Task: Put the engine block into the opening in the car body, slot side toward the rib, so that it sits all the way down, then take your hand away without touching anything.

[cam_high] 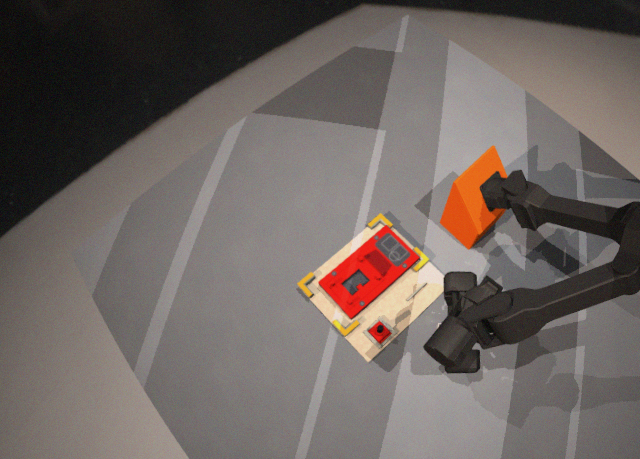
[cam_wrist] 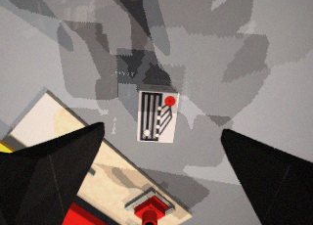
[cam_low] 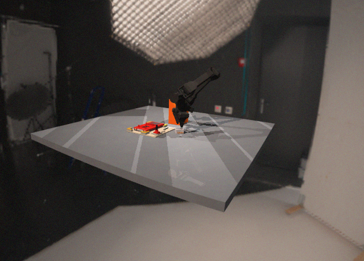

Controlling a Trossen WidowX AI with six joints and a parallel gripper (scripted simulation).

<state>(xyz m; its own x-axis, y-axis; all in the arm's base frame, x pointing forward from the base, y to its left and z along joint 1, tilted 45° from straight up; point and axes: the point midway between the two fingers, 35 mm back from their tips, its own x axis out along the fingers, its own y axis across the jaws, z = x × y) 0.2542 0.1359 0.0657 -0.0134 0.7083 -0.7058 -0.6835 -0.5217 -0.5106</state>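
My gripper tip is 40 mm above the engine block, 10 mm to the left of it and 10 mm past it. Also, from my gripper tip: beige board (200 mm to the right, 50 mm ahead, 40 mm below).
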